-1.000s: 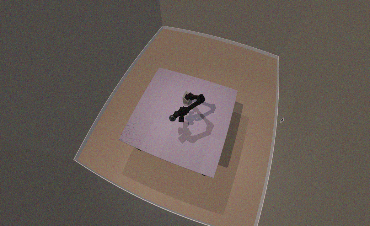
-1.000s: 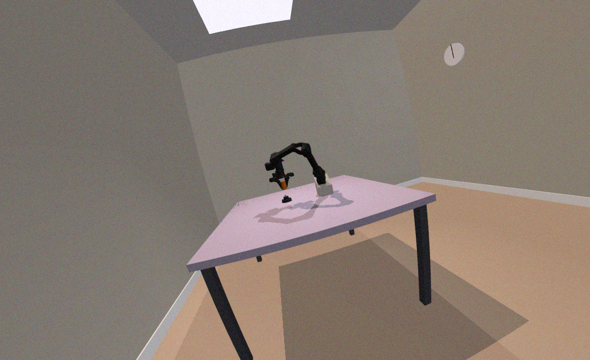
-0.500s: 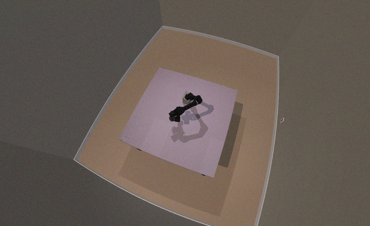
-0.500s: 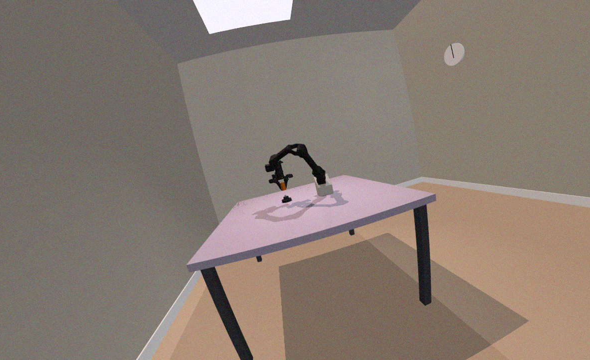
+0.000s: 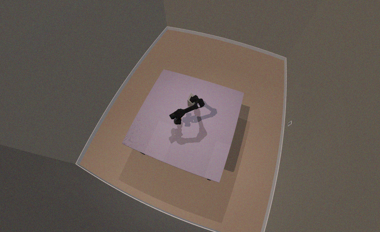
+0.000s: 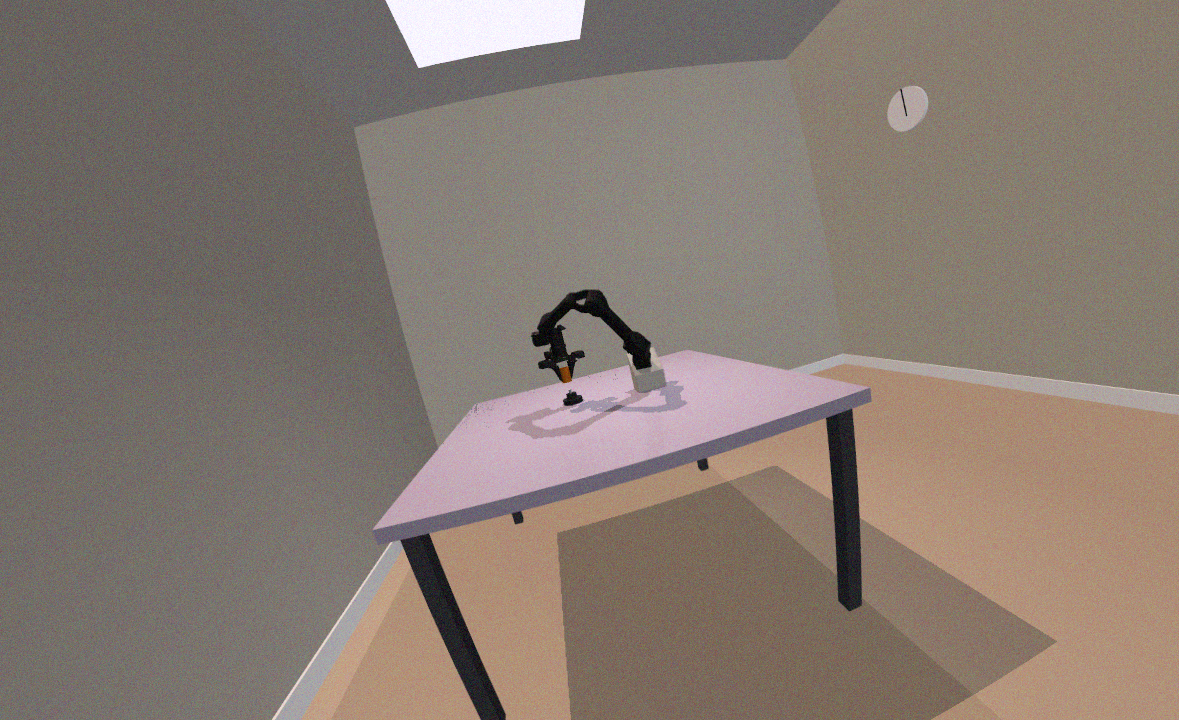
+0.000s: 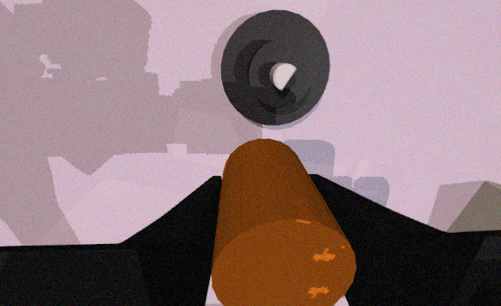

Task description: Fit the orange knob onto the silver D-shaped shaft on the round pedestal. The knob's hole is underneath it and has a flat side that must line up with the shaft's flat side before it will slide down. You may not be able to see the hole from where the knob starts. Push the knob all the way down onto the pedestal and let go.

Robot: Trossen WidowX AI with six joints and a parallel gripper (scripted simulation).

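The dark round pedestal lies 8 cm below my gripper tip and 5 cm to the right of it. The rest, counted from my gripper tip: orange knob: 3 cm above.
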